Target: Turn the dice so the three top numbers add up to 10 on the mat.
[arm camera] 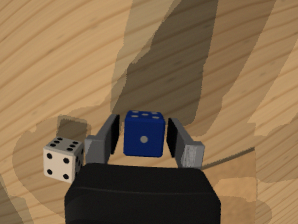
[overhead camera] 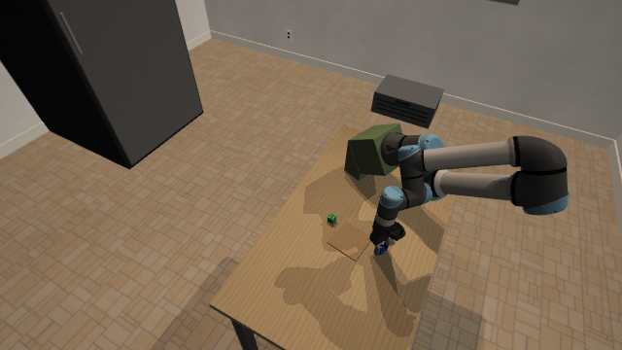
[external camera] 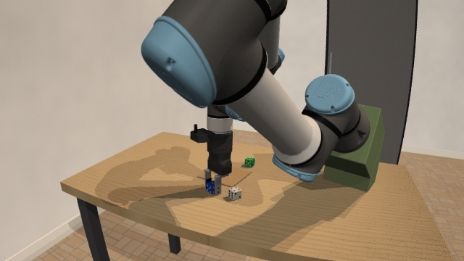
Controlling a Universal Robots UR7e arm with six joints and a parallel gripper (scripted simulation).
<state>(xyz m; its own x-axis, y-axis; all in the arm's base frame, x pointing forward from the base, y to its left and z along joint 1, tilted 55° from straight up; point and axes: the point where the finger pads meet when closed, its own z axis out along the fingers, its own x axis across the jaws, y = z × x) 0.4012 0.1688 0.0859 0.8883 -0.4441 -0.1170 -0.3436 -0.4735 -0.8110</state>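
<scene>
The blue die lies right at my hand. From my hand the other things lie so: tan mat: 13 cm to the right, 3 cm ahead, 2 cm below; then green die: 25 cm to the right, 1 cm behind; then white die: 8 cm behind.
</scene>
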